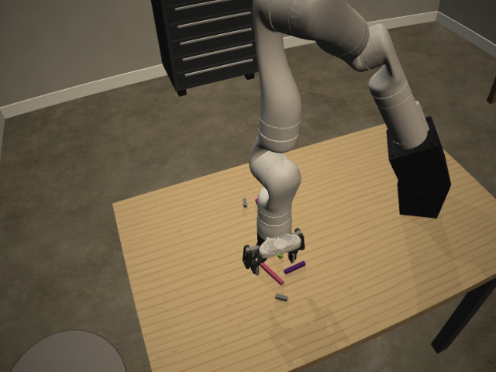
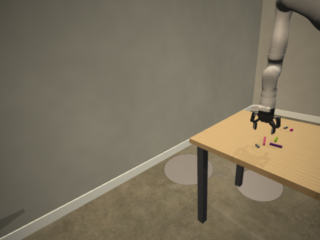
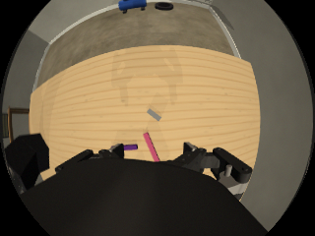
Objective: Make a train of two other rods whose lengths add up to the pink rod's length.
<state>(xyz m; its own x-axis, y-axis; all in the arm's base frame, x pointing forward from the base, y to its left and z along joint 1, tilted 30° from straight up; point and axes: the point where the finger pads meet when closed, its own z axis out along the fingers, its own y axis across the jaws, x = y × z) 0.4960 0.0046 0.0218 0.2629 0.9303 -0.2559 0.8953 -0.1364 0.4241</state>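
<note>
Right now my hand is 140 mm past the magenta rod, 240 mm to the left of it and 70 mm above it. Also, from my hand: lime rod 70 mm behind, 70 mm to the right, 70 mm below; purple rod 70 mm behind, 70 mm below; pink rod 10 mm behind, 30 mm to the right, 70 mm below.
</note>
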